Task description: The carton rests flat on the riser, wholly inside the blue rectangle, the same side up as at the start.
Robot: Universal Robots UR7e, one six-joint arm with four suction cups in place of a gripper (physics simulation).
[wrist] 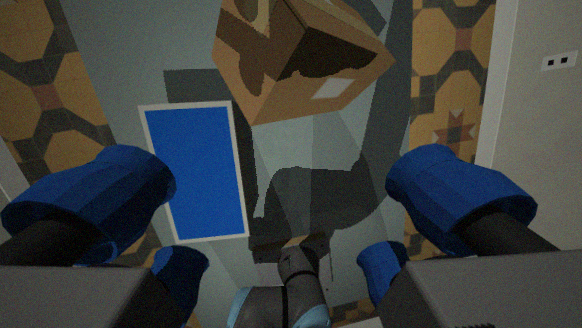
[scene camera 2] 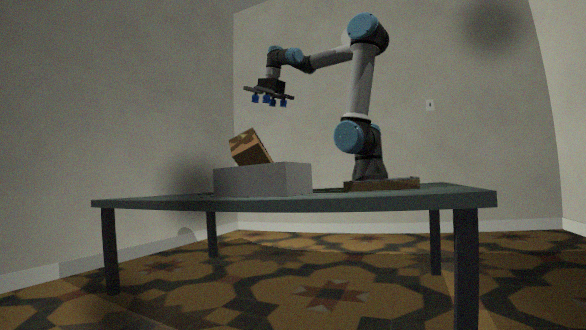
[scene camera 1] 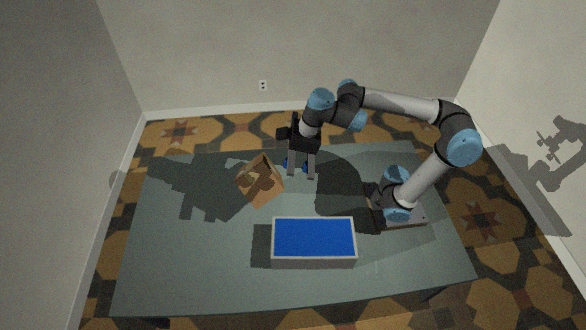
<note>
My suction head [wrist: 118, 192] holds nothing. A riser [scene camera 1: 297, 242] rests on the table. I also see a brown carton [scene camera 1: 259, 180].
The brown carton is seen too in the wrist view [wrist: 278, 67] and in scene camera 2 [scene camera 2: 246, 148]. The riser is seen too in the wrist view [wrist: 202, 143].
</note>
